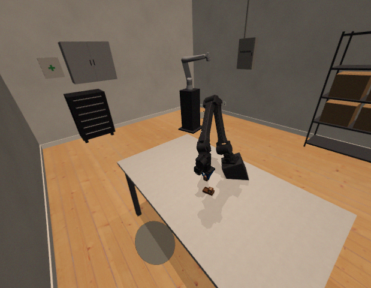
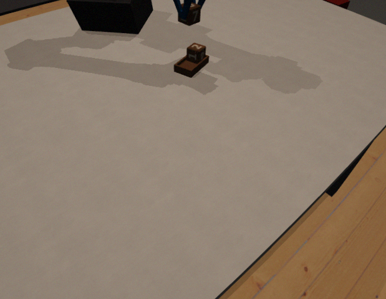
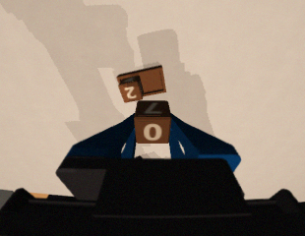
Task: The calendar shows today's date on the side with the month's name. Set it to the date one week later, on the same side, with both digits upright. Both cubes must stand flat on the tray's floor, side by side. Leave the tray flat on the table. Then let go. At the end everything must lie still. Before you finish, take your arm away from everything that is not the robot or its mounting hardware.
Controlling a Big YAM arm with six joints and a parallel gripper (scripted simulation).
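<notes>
My hand is 120 mm above the small brown tray and 20 mm to the right of it.
</notes>
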